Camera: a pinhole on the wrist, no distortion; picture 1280 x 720 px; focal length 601.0 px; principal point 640.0 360.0 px. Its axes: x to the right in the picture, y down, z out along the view. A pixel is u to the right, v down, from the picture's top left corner.
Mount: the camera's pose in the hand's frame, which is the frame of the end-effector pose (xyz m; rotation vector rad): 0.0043 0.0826 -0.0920 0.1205 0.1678 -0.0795
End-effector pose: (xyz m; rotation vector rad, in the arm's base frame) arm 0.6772 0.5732 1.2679 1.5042 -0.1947 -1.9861
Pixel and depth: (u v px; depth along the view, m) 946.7 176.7 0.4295
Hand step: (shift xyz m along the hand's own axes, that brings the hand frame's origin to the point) 0.2775 -0.1163 0.2761
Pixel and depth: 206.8 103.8 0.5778
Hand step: -0.3335 -0.2054 0.5170
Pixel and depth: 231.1 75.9 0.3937
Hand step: -0.2119 -0.1328 0.3182
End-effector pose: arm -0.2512 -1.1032 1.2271 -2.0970 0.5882 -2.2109
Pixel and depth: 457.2 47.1 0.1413
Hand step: -0.0216 -0.0051 0.0454
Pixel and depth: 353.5 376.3 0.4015
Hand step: -0.1179 0.0559 0.3350
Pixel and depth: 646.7 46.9 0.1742
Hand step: 0.0263 -0.0293 0.0679
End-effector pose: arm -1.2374 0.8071 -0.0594 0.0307 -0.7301 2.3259
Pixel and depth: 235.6 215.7 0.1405
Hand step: -0.0689 0.0380 0.0579
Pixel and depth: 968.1 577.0 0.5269
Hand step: 0.3891 0.1846 0.3959
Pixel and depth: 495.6 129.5 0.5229
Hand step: -0.0525 -0.1732 0.4187
